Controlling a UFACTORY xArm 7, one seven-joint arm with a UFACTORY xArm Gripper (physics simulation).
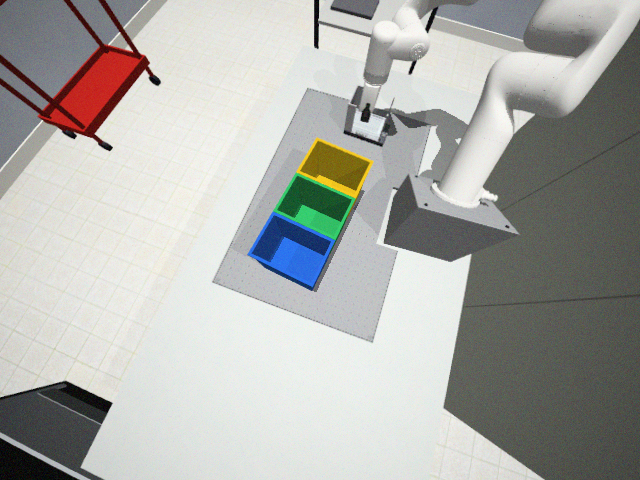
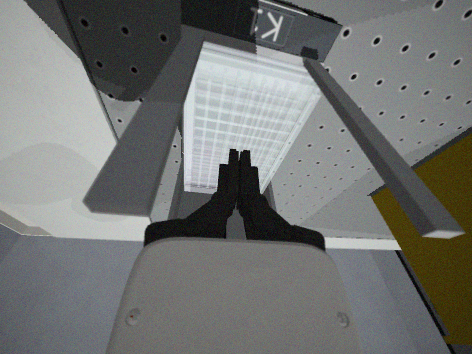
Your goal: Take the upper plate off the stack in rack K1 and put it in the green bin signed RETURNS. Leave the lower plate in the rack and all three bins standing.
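Places are measured from the arm's base along level axes (x ahead, y left, z up), in metres.
Pixels of known places: gripper, between the fingertips: (image 1: pixel 364 120) (image 2: pixel 237 161); arm's base, origin of its link: (image 1: pixel 453 196).
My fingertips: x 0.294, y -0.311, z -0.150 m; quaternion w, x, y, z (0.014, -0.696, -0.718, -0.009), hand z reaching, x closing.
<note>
For each thing: its middle in the pictures, then the offset to it from my fingertips. Level surfaces: height alone.
- Rack K1, middle of its body: (image 2: pixel 239 165) (image 1: pixel 370 117) dz +0.020, dx -0.017, dy -0.002 m
- green bin, middle of its body: (image 1: pixel 314 217) dz +0.041, dx +0.051, dy +0.442 m
- blue bin, middle of its body: (image 1: pixel 294 255) dz +0.041, dx +0.070, dy +0.571 m
- grey perforated board, height of its surface: dz -0.048 m
- white table, height of its surface: dz -0.062 m
Rack K1 (image 1: pixel 349 119) (image 2: pixel 135 145) stands at the far end of the perforated board, with tall grey posts and a sign partly in shadow. A stack of clear, whitish gridded plates (image 1: pixel 369 129) (image 2: pixel 235 100) lies in it; I cannot tell upper from lower plate. My gripper (image 1: pixel 364 120) (image 2: pixel 237 161) is shut and empty, with its fingertips over the stack between the posts; whether they touch it is unclear. The green bin (image 1: pixel 317 222) stands upright between the yellow bin (image 1: pixel 336 165) (image 2: pixel 440 210) and the blue bin (image 1: pixel 297 258). The RETURNS sign does not show.
The bins stand in a row on the grey perforated board (image 1: pixel 351 310) (image 2: pixel 425 107), on a white table (image 1: pixel 289 387). The yellow bin is nearest the rack. The arm's grey base block (image 1: pixel 449 232) is to the right. A red cart (image 1: pixel 98 93) stands on the floor at the left.
</note>
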